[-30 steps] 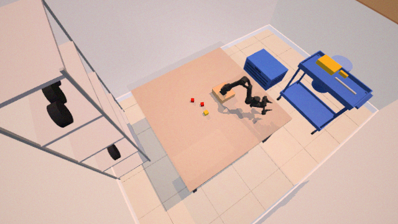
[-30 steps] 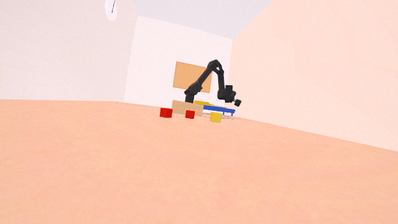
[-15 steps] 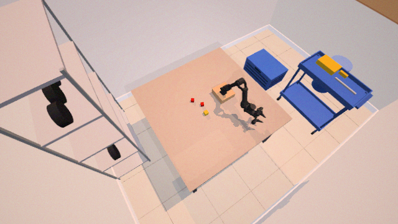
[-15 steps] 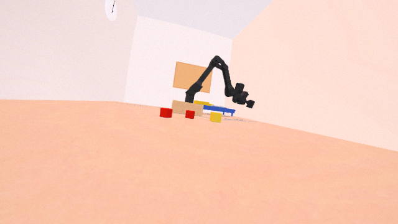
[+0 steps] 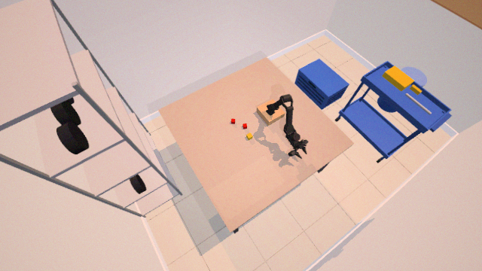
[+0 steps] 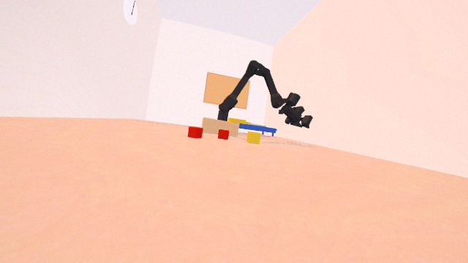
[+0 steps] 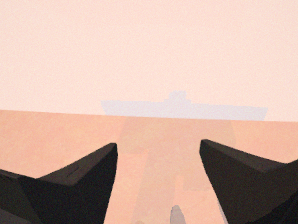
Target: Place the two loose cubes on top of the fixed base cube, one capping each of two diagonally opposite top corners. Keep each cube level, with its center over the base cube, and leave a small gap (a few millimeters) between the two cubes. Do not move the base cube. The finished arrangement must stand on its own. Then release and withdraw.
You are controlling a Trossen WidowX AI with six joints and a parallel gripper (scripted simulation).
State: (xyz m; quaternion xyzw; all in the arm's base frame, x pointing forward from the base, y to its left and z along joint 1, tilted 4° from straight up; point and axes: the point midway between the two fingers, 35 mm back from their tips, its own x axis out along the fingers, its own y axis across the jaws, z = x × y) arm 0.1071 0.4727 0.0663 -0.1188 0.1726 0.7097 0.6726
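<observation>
My gripper tip is now 450 mm to the left of the yellow cube, 190 mm short of it and 80 mm above it.
</observation>
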